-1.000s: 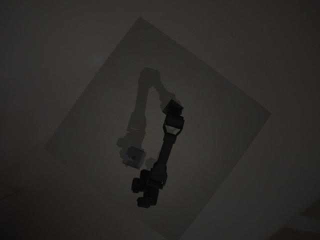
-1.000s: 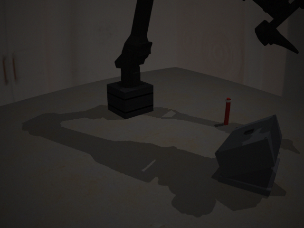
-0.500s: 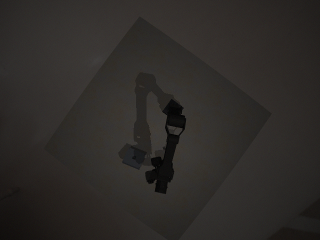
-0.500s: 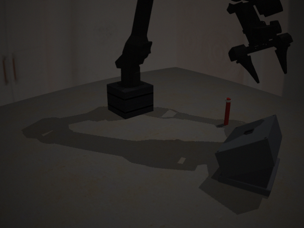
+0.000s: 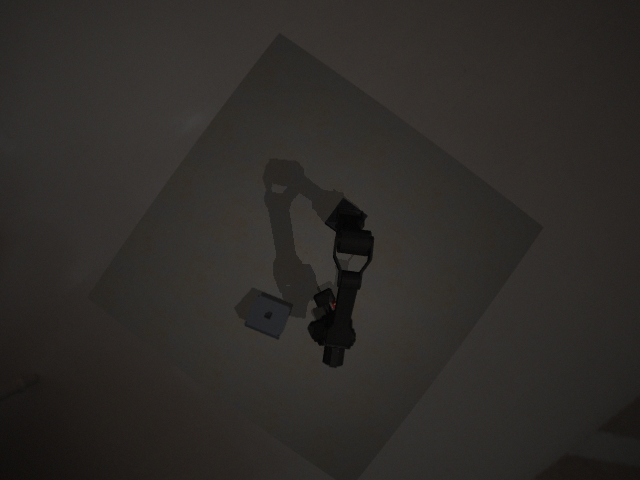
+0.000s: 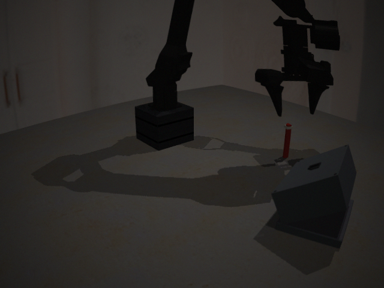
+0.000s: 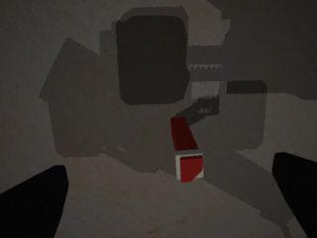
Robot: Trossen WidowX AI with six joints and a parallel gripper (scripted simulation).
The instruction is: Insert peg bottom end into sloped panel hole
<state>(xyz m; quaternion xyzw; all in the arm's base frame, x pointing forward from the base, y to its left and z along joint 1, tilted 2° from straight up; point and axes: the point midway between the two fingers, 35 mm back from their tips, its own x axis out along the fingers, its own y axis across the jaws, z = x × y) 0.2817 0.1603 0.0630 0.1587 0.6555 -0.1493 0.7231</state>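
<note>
Right now my gripper tip is 2 cm past the red square peg and 5 cm above it. Also, from my gripper tip: grey sloped panel 16 cm ahead, 16 cm to the right, 4 cm below; flat grey base plate 18 cm ahead, 16 cm to the right, 10 cm below.
</note>
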